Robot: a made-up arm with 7 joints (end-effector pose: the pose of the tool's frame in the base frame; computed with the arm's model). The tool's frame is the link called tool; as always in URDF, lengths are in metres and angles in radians. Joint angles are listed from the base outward.
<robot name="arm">
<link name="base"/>
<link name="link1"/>
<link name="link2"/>
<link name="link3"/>
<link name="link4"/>
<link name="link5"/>
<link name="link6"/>
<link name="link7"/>
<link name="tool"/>
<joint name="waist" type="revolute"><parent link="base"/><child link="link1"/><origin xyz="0 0.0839 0" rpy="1.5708 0 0"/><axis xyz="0 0 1"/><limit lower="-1.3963" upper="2"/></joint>
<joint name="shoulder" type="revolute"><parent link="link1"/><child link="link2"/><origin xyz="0 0 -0.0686" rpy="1.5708 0 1.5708"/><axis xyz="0 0 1"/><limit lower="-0.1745" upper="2"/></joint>
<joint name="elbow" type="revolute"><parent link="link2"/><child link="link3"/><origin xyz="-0.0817 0 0" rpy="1.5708 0 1.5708"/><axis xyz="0 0 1"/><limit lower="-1.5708" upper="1.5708"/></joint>
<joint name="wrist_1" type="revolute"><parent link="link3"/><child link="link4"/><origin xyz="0 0 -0.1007" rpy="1.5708 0 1.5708"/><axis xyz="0 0 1"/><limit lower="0" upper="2.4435"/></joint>
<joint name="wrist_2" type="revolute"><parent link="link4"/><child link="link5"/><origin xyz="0 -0.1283 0" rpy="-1.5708 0 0"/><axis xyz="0 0 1"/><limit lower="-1.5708" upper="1.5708"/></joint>
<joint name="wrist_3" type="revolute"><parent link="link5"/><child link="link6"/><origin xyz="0 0 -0.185" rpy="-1.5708 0 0"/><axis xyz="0 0 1"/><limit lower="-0.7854" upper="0.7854"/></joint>
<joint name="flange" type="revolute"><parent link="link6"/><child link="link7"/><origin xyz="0 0 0" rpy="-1.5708 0 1.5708"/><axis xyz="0 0 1"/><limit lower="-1.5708" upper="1.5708"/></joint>
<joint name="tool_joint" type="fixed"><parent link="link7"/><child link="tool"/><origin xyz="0 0 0" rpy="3.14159 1.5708 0"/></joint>
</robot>
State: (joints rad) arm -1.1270 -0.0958 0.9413 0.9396 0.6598 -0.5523 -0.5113
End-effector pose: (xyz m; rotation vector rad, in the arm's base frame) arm -0.2839 0.3209 -0.2999 1.5979 -0.2611 1.0808
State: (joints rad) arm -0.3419 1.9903 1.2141 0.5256 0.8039 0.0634 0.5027
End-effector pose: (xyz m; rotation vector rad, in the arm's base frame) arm 0.1587 0.5066 0.2823 0.9023 -1.8745 -0.0693
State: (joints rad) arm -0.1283 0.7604 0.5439 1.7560 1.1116 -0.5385 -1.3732
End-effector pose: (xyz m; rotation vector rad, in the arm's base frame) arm 0.2638 0.3539 -0.0144 0.5526 -1.7204 2.0065
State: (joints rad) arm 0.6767 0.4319 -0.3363 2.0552 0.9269 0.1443 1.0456
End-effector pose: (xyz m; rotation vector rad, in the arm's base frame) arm 0.2488 0.0847 0.1082 -1.4308 -1.8558 -1.5843
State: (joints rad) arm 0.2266 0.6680 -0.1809 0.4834 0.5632 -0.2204 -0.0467
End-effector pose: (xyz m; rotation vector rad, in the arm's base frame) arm 0.2243 0.4167 -0.3354 0.5277 -0.9888 0.2385
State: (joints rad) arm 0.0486 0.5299 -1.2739 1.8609 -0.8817 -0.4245 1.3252
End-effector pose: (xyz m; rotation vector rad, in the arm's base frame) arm 0.0987 -0.0483 -0.2206 0.8239 0.3497 3.0058
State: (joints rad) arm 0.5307 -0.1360 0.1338 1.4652 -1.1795 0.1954 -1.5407
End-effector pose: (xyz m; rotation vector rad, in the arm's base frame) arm 0.3772 0.1645 -0.0327 2.1577 -1.7850 0.9713
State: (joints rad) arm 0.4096 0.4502 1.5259 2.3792 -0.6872 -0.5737 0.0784
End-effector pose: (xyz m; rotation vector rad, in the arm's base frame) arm -0.0444 0.3279 0.1266 -2.7171 1.3904 0.1090
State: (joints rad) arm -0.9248 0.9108 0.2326 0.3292 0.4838 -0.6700 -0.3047
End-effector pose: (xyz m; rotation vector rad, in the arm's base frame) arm -0.1604 0.5451 -0.2443 1.2237 -0.4382 -0.1732
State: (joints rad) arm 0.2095 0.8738 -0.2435 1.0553 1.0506 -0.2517 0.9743
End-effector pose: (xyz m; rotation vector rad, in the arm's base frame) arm 0.3142 0.3686 -0.2058 -0.6245 -1.5215 -0.4571
